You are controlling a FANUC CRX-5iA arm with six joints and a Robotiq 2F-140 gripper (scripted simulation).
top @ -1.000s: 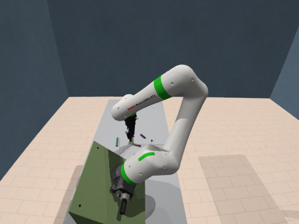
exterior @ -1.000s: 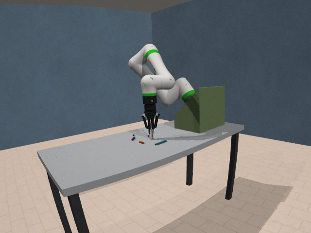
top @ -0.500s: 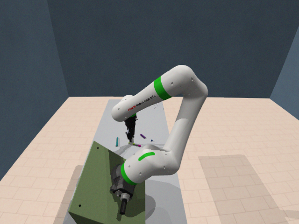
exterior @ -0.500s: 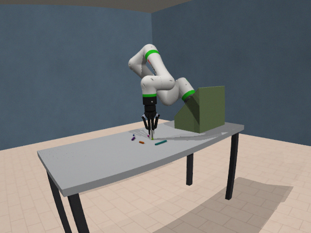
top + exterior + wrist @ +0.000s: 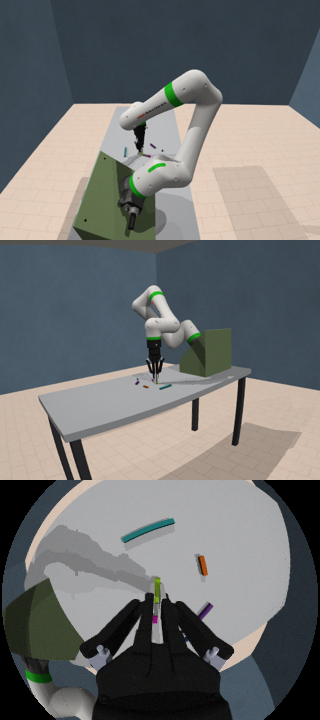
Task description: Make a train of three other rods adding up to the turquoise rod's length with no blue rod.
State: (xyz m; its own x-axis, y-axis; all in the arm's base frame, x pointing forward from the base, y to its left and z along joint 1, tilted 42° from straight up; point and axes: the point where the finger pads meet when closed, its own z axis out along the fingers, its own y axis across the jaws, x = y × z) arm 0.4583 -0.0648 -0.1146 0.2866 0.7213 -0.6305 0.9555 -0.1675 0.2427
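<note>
My hand is 3 cm above the lime rod. Also, from my hand: orange rod 10 cm ahead, 3 cm to the left, 3 cm below; then grey rod 1 cm behind, 4 cm to the right, 3 cm below; then magenta rod 2 cm behind, 7 cm to the right, 3 cm below.
</note>
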